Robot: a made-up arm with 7 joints.
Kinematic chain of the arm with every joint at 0, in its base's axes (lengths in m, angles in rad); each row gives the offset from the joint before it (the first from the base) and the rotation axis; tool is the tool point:
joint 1: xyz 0 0 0.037 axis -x
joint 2: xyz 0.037 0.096 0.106 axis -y
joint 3: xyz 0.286 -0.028 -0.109 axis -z
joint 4: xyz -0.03 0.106 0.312 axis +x
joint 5: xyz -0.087 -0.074 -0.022 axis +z
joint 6: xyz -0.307 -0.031 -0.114 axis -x
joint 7: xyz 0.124 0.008 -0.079 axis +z
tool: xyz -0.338 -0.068 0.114
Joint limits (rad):
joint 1: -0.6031..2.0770
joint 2: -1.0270..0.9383
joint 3: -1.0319..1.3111
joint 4: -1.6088..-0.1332
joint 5: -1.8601..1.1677
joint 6: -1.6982..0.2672
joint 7: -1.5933..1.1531
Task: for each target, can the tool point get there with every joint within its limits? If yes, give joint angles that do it. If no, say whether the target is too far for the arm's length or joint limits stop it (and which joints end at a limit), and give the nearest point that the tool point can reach.
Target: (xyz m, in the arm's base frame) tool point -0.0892 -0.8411 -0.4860
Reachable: no: joint limits stop it (at a limit: joint 1, joint 2, joint 3, joint 4) | nearest point 0.0935 -0.5623 -0.3463 | short by 0.361 m
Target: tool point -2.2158 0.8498 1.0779
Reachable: no: too far | nearest point -0.5750 0.4037 0.5315 | short by 1.786 m
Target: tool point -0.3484 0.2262 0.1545
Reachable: yes | joints 1.2193 0.2076 -0.0058 -0.7797 -0.1985 -0.1793 0.2764
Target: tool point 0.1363 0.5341 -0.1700
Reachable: yes | joints 0.6394 0.6289 0.8081 -1.3578 -0.6509 -1.0573 -0.7678
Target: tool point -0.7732 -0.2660 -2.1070
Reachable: no: too far | nearest point -0.2562 0.1521 -0.8010 | short by 1.466 m
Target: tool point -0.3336 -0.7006 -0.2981
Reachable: no: joint limits stop it (at a limit: joint 1, joint 2, joint 6) | nearest point -0.2244 -0.5426 -0.0418 | short by 0.320 m
